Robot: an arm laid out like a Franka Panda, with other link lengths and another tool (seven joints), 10 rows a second.
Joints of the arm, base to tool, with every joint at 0 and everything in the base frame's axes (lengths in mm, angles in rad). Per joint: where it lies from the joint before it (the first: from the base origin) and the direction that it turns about. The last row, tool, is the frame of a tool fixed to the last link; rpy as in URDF.
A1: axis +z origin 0 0 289.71
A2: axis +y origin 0 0 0
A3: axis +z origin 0 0 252.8
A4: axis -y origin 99.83 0 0
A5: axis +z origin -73.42 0 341.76
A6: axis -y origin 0 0 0
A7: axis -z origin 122.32 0 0
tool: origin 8 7 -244.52 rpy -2.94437 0 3.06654
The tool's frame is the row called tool.
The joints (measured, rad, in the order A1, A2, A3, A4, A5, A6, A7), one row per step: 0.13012 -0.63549 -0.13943 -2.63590 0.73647 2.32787 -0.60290; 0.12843 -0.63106 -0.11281 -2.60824 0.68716 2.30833 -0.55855; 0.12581 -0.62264 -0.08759 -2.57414 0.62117 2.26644 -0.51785; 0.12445 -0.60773 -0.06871 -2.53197 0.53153 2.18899 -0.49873; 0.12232 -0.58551 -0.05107 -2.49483 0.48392 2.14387 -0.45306; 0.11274 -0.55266 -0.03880 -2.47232 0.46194 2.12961 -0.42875
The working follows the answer.
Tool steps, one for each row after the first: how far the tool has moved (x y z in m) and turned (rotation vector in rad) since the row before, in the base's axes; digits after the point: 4 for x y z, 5 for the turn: 0.0008 0.0092 0.0069 -0.03876 0.01033 0.01741; -0.0022 0.0099 0.0039 -0.05224 0.02166 0.03500; -0.0077 0.0086 -0.0024 -0.07634 0.03810 0.07099; -0.0015 0.0057 -0.0014 -0.03847 0.03972 0.01018; 0.0031 -0.0006 -0.0079 -0.02275 0.03059 -0.00732
Tool pose at each row, in the base's axes (x y z in m, rotation vector in rad; rounded; the steps above come from the unrounded poses): 0.4802 0.0759 0.3168 -0.06125 2.63218 0.54119; 0.4810 0.0850 0.3237 -0.09373 2.65468 0.49764; 0.4788 0.0949 0.3276 -0.15166 2.69184 0.44301; 0.4711 0.1035 0.3252 -0.26387 2.74899 0.36786; 0.4696 0.1092 0.3238 -0.28347 2.79703 0.32653; 0.4728 0.1086 0.3159 -0.27565 2.83279 0.29999

